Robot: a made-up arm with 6 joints.
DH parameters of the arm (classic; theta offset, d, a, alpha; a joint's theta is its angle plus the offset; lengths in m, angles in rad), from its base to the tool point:
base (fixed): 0 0.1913 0 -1.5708
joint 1: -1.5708 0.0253 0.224 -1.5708
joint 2: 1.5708 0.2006 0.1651 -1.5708
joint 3: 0 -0.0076 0.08 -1.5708
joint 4: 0 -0.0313 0.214 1.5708
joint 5: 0 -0.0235 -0.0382 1.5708
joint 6: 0 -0.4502 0.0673 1.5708
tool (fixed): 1.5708 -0.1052 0 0
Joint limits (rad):
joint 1: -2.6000..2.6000
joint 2: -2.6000..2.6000
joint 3: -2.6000..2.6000
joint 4: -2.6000..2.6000
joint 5: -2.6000..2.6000
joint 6: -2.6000..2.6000
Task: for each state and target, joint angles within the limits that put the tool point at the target. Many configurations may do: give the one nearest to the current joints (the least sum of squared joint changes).
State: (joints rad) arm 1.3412 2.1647 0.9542 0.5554 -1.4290 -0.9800
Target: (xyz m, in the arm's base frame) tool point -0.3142 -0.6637 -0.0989
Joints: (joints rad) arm 1.5820 1.1638 0.1547 0.6526 -1.7208 -1.0252
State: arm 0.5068 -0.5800 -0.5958 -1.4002 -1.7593 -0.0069
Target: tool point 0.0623 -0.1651 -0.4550
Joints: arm 0.8742 -0.0163 -0.7552 -1.1865 -1.9524 -0.0769
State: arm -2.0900 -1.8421 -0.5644 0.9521 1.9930 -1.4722
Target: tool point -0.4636 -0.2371 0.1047
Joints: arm -2.3214 -1.4526 -0.4592 1.6741 1.7525 -1.1954
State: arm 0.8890 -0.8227 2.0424 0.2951 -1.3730 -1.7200
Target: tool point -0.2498 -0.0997 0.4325
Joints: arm 1.1558 -1.2925 2.1682 -0.4963 -1.1444 -1.6189
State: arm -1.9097 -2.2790 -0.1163 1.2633 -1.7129 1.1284
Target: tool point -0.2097 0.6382 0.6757
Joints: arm -2.1157 -2.4662 -0.4331 1.4373 -2.2394 1.0086
